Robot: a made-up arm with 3 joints.
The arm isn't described. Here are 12 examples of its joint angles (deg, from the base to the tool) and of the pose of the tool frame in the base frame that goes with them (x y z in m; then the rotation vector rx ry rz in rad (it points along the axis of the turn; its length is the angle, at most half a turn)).
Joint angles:
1: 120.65 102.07 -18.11
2: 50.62 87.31 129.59
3: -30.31 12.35 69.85
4: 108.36 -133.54 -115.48
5: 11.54 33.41 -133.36
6: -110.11 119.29 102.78
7: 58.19 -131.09 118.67
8: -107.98 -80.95 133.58
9: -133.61 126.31 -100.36
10: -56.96 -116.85 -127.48
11: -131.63 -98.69 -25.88
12: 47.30 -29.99 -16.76
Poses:
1: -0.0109 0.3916 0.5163 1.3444 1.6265 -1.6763
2: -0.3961 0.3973 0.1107 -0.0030 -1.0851 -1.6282
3: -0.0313 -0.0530 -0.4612 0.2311 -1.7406 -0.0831
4: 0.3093 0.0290 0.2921 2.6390 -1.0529 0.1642
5: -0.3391 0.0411 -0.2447 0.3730 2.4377 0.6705
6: 0.1781 0.4744 -0.1309 -2.4837 1.3979 -0.1591
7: 0.1111 -0.0581 0.4842 -0.0644 -0.5381 2.3484
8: 0.0182 -0.2940 -0.1607 1.6093 1.6616 -0.3656
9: 0.2748 0.3852 -0.0396 -1.0089 -0.3220 1.9814
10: -0.3229 -0.0649 -0.0071 0.0824 0.7550 -2.1265
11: 0.1128 -0.1768 -0.2642 -0.3754 -1.3183 -1.8883
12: -0.4082 -0.2499 0.2031 -0.5317 1.0913 0.1452
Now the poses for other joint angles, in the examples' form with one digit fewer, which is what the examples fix.
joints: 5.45 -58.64 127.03
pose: -0.267 -0.326 0.040 -0.493 -1.903 1.121
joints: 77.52 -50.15 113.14
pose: -0.206 -0.327 0.334 0.083 -0.581 0.885
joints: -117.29 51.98 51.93
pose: 0.554 0.217 0.020 1.100 -2.670 0.706
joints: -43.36 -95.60 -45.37
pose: -0.345 -0.173 -0.026 -1.193 0.027 -1.167
